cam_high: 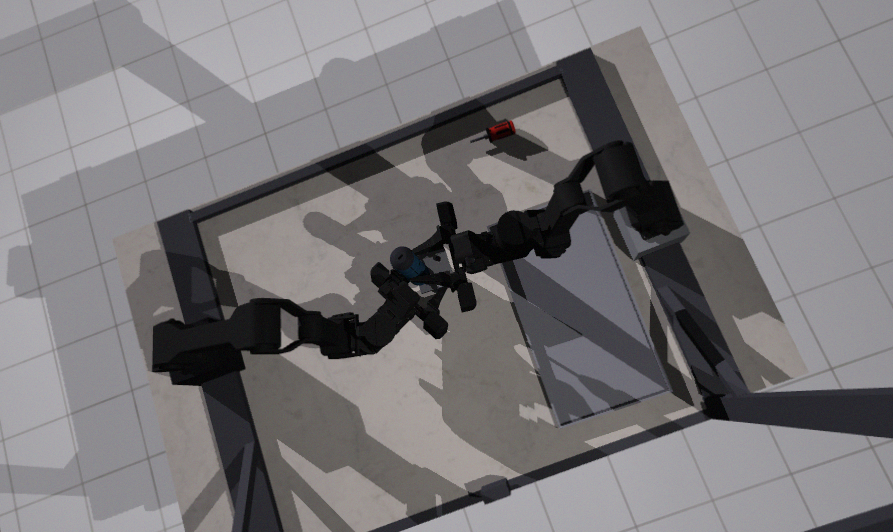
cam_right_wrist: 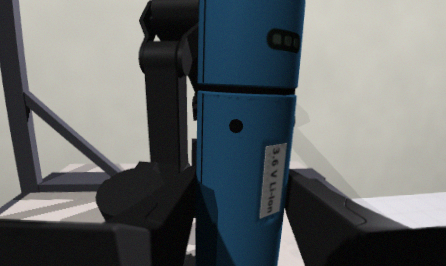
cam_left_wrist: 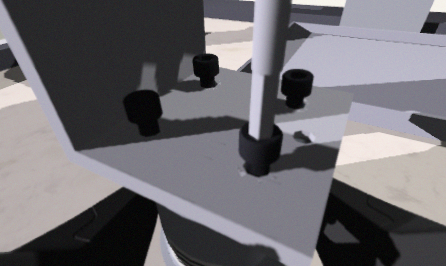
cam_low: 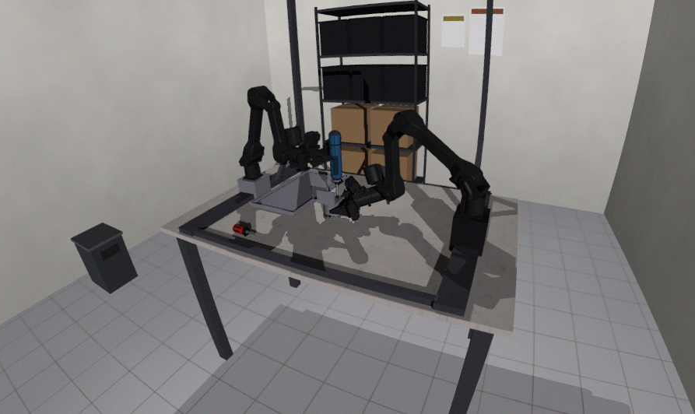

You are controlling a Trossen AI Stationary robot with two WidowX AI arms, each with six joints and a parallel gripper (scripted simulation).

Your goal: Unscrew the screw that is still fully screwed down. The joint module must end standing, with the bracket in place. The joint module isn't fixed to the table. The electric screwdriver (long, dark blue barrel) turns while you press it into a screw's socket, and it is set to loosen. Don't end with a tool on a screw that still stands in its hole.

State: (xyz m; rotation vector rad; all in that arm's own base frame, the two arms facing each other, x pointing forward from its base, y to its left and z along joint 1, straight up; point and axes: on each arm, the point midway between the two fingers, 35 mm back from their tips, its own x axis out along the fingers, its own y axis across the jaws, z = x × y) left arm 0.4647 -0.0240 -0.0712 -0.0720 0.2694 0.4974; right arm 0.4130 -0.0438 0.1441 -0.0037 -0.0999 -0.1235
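Now: the joint module 2 cm to the right of my left hand, 1 cm below it and 1 cm ahead of it. Also, from my left hand: grey bracket (3 cm above, 2 cm to the right, 1 cm ahead); bit (6 cm above, 1 cm to the right); screw (3 cm above, 1 cm to the right).
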